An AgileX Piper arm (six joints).
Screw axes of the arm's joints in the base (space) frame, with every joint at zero. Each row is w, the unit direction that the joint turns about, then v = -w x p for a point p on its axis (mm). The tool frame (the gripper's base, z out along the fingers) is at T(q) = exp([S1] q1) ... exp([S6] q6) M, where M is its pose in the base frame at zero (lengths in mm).
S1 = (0, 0, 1, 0, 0, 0)
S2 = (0, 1, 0, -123, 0, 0)
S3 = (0, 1, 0, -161.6, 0, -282.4)
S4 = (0.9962, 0, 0.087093, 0, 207.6, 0)
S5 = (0, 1, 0, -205.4, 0, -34.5)
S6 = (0.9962, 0, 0.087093, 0, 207.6, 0)
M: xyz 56.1 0 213.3 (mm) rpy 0 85.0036 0 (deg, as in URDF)
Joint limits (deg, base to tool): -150..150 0..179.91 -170..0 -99.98..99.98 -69.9..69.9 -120..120
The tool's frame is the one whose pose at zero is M.
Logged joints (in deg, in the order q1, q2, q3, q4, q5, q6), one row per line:
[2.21, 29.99, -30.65, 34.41, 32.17, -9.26]
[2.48, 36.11, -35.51, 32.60, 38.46, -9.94]
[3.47, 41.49, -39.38, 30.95, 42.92, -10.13]
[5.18, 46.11, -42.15, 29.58, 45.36, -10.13]
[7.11, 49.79, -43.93, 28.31, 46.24, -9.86]
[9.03, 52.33, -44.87, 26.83, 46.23, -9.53]
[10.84, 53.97, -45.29, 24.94, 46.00, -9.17]
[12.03, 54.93, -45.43, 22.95, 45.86, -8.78]
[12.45, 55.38, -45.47, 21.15, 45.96, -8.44]
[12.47, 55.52, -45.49, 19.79, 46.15, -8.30]
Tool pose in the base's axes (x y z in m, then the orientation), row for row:
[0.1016, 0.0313, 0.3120, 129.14, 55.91, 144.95]
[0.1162, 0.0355, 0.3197, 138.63, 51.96, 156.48]
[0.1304, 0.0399, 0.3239, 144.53, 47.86, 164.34]
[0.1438, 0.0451, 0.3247, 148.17, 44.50, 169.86]
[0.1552, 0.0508, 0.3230, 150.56, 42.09, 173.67]
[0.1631, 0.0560, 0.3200, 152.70, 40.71, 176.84]
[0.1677, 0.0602, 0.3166, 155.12, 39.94, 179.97]
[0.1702, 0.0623, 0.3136, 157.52, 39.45, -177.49]
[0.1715, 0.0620, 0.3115, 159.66, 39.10, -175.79]
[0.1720, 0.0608, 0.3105, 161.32, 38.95, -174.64]
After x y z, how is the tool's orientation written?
As angles about the fixed x, y, z axes (roll, pitch, yaw), in degrees.
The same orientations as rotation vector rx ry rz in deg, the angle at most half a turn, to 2 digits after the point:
[6.64, 112.92, 32.20]
[2.80, 120.25, 31.98]
[-0.55, 126.24, 32.04]
[-3.61, 130.74, 32.20]
[-6.10, 133.87, 32.14]
[-8.47, 135.89, 31.53]
[-10.97, 137.30, 30.28]
[-12.91, 138.32, 28.62]
[-14.00, 139.05, 26.82]
[-14.68, 139.46, 25.31]

